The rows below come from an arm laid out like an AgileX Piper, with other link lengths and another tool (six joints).
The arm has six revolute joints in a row. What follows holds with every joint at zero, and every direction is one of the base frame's. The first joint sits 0.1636 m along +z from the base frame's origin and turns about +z. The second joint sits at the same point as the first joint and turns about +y. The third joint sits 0.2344 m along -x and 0.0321 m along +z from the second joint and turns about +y. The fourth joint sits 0.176 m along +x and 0.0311 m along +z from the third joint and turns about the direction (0.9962, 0, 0.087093). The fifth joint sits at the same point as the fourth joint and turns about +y. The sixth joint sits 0.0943 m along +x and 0.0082 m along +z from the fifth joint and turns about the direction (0.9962, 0, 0.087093). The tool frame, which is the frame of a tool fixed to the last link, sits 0.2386 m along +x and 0.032 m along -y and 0.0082 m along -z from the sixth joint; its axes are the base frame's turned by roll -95.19, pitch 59.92 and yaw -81.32 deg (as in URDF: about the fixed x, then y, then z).
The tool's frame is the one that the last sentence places.
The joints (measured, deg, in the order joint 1, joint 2, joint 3, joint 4, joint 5, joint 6), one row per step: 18.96 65.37 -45.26 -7.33 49.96 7.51; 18.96 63.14 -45.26 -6.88 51.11 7.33; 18.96 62.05 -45.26 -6.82 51.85 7.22; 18.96 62.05 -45.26 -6.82 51.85 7.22; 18.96 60.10 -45.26 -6.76 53.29 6.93; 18.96 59.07 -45.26 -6.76 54.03 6.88; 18.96 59.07 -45.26 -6.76 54.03 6.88; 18.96 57.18 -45.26 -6.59 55.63 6.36; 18.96 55.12 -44.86 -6.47 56.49 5.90; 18.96 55.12 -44.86 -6.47 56.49 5.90; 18.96 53.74 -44.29 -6.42 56.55 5.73
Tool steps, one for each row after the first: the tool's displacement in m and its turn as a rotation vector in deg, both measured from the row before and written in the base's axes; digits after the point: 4 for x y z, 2 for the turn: -0.0024 0.0008 0.0058 0.66 -0.91 -0.09; -0.0018 -0.0007 0.0026 0.10 -0.33 0.00; 0.0000 0.0000 0.0000 0.00 0.00 0.00; -0.0038 -0.0017 0.0043 0.06 -0.50 0.08; -0.0020 -0.0010 0.0022 0.06 -0.29 -0.04; 0.0000 0.0000 0.0000 0.00 0.00 0.00; -0.0050 -0.0017 0.0034 -0.01 -0.27 0.25; -0.0031 -0.0010 0.0032 0.15 -0.76 0.29; 0.0000 0.0000 0.0000 0.00 0.00 0.00; -0.0010 -0.0002 0.0016 0.21 -0.71 0.14
